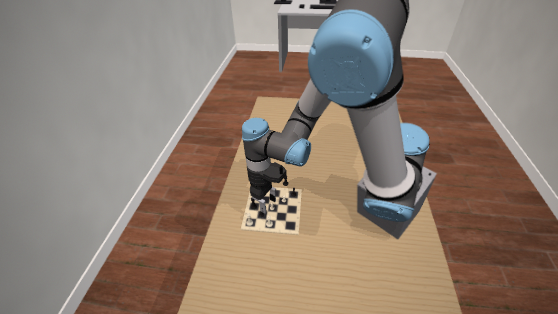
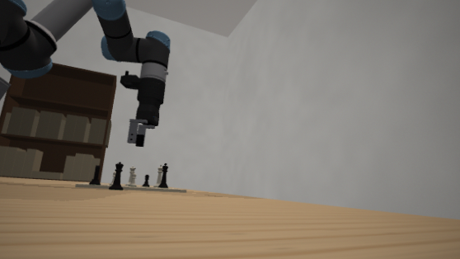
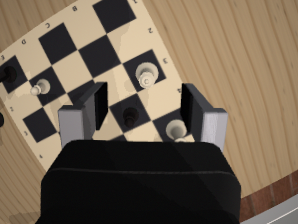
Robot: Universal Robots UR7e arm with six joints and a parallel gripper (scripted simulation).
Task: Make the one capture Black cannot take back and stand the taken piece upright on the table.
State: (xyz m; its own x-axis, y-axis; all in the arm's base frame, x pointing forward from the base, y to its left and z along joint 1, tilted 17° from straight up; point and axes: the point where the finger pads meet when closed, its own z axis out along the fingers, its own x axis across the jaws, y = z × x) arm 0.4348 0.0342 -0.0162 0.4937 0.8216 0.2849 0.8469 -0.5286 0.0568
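Now: the black pawn 120 mm below my hand, 40 mm to the right of it and 30 mm ahead of it. The rest, counted from my hand: chessboard (130 mm below, 80 mm to the right, 10 mm behind).
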